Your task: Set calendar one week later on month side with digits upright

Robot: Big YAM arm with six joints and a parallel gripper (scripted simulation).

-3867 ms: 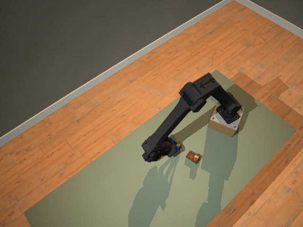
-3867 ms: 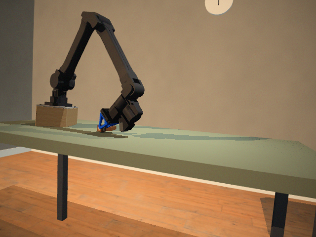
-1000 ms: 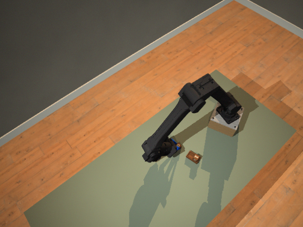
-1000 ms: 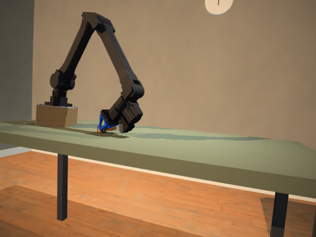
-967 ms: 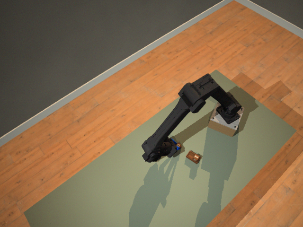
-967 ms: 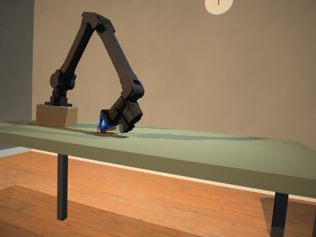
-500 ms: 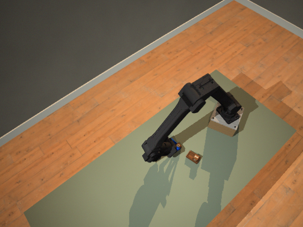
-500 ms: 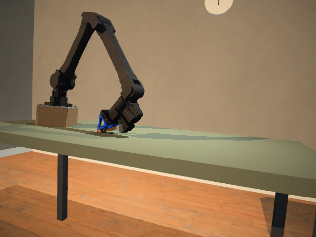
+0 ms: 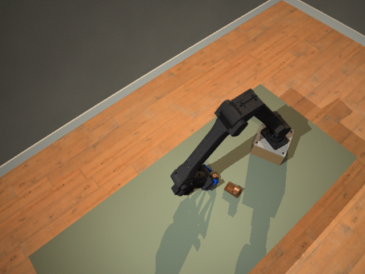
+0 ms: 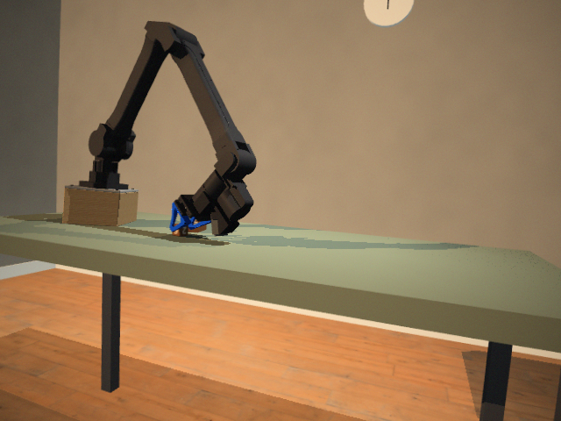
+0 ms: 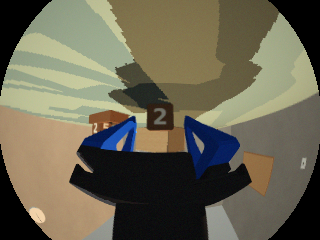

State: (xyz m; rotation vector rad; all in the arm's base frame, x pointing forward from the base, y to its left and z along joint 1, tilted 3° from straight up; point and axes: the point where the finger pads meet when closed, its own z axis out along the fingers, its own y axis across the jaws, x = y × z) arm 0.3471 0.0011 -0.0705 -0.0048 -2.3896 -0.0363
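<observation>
Now: the brown digit cube 1 cm behind my hand and 1 cm below it. The rest, counted from my hand: brown tray 5 cm behind, 10 cm to the left, 1 cm below.
</observation>
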